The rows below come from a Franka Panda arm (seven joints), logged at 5 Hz.
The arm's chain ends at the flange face. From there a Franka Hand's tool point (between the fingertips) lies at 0.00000 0.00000 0.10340 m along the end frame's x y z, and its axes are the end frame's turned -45 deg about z.
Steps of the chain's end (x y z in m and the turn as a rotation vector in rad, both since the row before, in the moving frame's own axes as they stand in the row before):
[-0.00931 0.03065 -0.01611 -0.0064 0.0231 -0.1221]
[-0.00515 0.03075 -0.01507 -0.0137 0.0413 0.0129]
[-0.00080 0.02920 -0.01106 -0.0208 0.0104 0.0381]
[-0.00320 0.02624 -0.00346 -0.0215 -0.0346 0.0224]
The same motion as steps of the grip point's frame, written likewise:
[-0.02691 0.01717 -0.01614 -0.0209 0.0118 -0.1221]
[-0.02339 0.02213 -0.01517 -0.0389 0.0195 0.0129]
[-0.02202 0.02235 -0.01109 -0.0221 -0.0074 0.0381]
[-0.02491 0.01529 -0.00355 0.0093 -0.0397 0.0224]

